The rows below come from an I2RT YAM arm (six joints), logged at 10 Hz.
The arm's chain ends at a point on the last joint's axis. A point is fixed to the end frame.
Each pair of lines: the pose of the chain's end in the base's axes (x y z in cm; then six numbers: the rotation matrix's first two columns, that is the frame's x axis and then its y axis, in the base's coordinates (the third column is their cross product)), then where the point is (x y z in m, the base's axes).
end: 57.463, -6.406, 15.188, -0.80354, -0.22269, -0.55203, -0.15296, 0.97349, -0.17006
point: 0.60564 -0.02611 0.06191
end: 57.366, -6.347, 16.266, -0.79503, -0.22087, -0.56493, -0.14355, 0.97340, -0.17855
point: 0.60651 -0.02627 0.07303
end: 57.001, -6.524, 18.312, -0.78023, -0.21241, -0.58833, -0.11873, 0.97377, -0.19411
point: 0.60649 -0.02973 0.09421
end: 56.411, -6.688, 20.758, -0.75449, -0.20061, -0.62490, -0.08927, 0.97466, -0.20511
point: 0.60564 -0.03269 0.12038
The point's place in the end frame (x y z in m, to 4 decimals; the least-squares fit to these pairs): 0.0163 0.0475 0.0893
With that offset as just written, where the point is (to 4 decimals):
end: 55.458, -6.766, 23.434, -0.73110, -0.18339, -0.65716, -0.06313, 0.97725, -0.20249
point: 0.6003 -0.0337 0.1492
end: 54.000, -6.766, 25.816, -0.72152, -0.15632, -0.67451, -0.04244, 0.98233, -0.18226
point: 0.5879 -0.0327 0.1746
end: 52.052, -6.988, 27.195, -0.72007, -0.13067, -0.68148, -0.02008, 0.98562, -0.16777
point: 0.5698 -0.0348 0.1893
